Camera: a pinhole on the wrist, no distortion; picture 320 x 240 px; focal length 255.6 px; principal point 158.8 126.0 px. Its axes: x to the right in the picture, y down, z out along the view. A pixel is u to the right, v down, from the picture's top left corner.
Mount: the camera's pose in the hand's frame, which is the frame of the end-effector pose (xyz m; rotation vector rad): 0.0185 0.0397 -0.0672 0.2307 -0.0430 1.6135
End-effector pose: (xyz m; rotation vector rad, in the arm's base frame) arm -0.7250 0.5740 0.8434 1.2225 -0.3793 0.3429
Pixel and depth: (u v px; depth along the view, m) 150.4 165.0 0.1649
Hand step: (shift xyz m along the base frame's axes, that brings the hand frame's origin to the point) 0.0007 -0.0890 0.0388
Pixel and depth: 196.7 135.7 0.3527
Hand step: -0.0008 -0.2625 0.1318
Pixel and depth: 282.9 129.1 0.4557
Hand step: -0.0684 -0.3392 0.3014
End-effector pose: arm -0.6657 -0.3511 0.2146 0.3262 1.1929 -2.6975
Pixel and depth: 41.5 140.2 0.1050
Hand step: -0.0362 -0.0054 0.0291
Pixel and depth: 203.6 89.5 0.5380
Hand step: -0.1994 -0.3890 0.2313
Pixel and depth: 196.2 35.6 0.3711
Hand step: -0.2124 -0.2549 0.1119
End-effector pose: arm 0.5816 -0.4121 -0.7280 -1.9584 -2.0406 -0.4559
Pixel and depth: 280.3 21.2 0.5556
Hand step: 0.2146 0.4859 -0.3218
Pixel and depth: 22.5 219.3 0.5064
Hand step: -0.3103 0.0692 -0.4159
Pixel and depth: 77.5 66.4 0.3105
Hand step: -0.1075 0.2032 -0.1424
